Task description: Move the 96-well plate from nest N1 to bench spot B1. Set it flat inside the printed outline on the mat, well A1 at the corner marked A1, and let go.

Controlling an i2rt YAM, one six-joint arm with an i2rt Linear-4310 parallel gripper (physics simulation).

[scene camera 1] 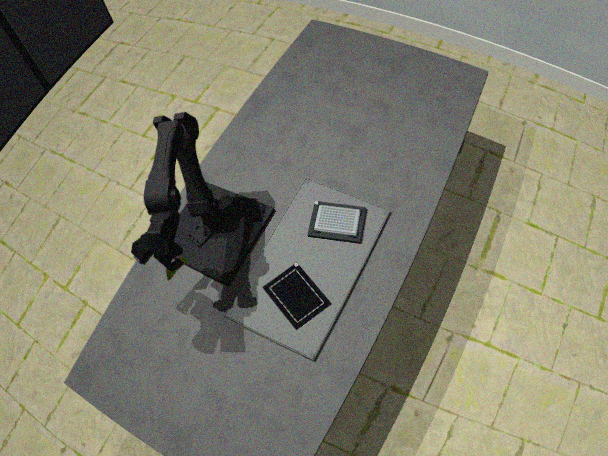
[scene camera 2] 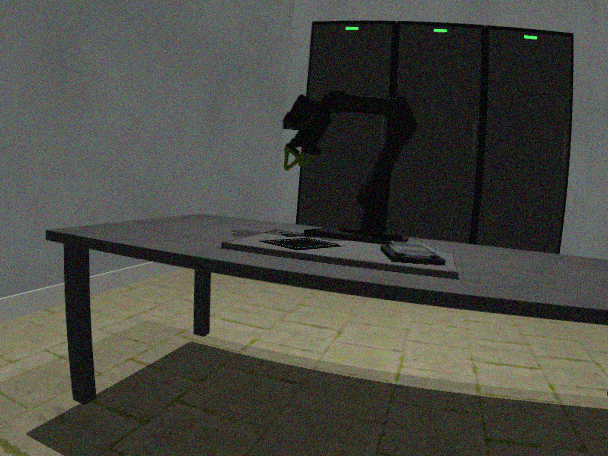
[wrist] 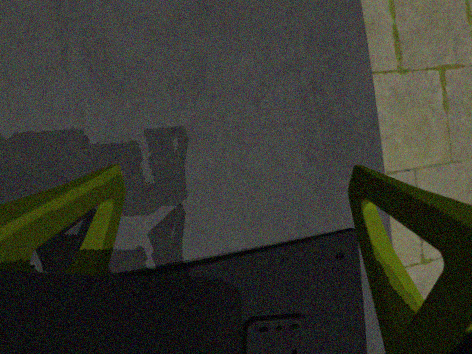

My gripper (scene camera 2: 292, 167) is open and holds nothing. A 96-well plate (scene camera 1: 339, 220) sits on a dark square pad (scene camera 1: 325, 235). Also in view: a black outlined mat (scene camera 1: 295, 294).
My gripper is seen too in the wrist view (wrist: 236, 177). The wrist view does not show the 96-well plate: it is out of frame.
